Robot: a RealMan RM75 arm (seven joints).
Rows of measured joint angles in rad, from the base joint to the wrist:
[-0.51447 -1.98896 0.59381 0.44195 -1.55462 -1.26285 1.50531]
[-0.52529 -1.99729 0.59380 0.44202 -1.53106 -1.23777 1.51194]
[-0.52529 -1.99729 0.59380 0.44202 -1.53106 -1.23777 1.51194]
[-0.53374 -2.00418 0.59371 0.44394 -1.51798 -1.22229 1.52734]
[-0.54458 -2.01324 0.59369 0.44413 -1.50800 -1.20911 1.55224]
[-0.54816 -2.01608 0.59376 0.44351 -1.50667 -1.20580 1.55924]
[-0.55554 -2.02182 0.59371 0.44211 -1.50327 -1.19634 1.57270]
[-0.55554 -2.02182 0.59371 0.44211 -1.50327 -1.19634 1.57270]
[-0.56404 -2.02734 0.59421 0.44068 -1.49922 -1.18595 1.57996]
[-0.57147 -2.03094 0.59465 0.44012 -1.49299 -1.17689 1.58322]
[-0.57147 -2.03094 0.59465 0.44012 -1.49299 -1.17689 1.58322]
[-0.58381 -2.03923 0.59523 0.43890 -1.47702 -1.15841 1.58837]
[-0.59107 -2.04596 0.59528 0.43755 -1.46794 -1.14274 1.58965]
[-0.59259 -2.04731 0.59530 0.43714 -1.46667 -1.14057 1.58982]
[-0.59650 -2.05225 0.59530 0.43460 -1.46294 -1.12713 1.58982]
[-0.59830 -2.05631 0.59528 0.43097 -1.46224 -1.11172 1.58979]
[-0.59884 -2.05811 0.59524 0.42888 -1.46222 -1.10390 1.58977]
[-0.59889 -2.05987 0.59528 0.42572 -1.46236 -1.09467 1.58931]
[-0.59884 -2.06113 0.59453 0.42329 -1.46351 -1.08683 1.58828]
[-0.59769 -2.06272 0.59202 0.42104 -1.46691 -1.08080 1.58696]
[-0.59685 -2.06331 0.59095 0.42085 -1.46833 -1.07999 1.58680]
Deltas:
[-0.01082 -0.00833 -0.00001 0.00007 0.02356 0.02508 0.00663]
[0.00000 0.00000 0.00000 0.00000 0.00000 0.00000 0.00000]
[-0.00845 -0.00689 -0.00009 0.00192 0.01308 0.01548 0.01540]
[-0.01084 -0.00906 -0.00002 0.00019 0.00998 0.01318 0.02490]
[-0.00358 -0.00284 0.00007 -0.00062 0.00133 0.00331 0.00700]
[-0.00738 -0.00574 -0.00005 -0.00140 0.00340 0.00946 0.01346]
[0.00000 0.00000 0.00000 0.00000 0.00000 0.00000 0.00000]
[-0.00850 -0.00552 0.00050 -0.00143 0.00405 0.01039 0.00726]
[-0.00743 -0.00360 0.00044 -0.00056 0.00623 0.00906 0.00326]
[0.00000 0.00000 0.00000 0.00000 0.00000 0.00000 0.00000]
[-0.01234 -0.00829 0.00058 -0.00122 0.01597 0.01848 0.00515]
[-0.00726 -0.00673 0.00005 -0.00135 0.00908 0.01567 0.00128]
[-0.00152 -0.00135 0.00002 -0.00041 0.00127 0.00217 0.00017]
[-0.00391 -0.00494 0.00000 -0.00254 0.00373 0.01344 0.00000]
[-0.00180 -0.00406 -0.00002 -0.00363 0.00070 0.01541 -0.00003]
[-0.00054 -0.00180 -0.00004 -0.00209 0.00002 0.00782 -0.00002]
[-0.00005 -0.00176 0.00004 -0.00316 -0.00014 0.00923 -0.00046]
[0.00005 -0.00126 -0.00075 -0.00243 -0.00115 0.00784 -0.00103]
[0.00115 -0.00159 -0.00251 -0.00225 -0.00340 0.00603 -0.00132]
[0.00084 -0.00059 -0.00107 -0.00019 -0.00142 0.00081 -0.00016]

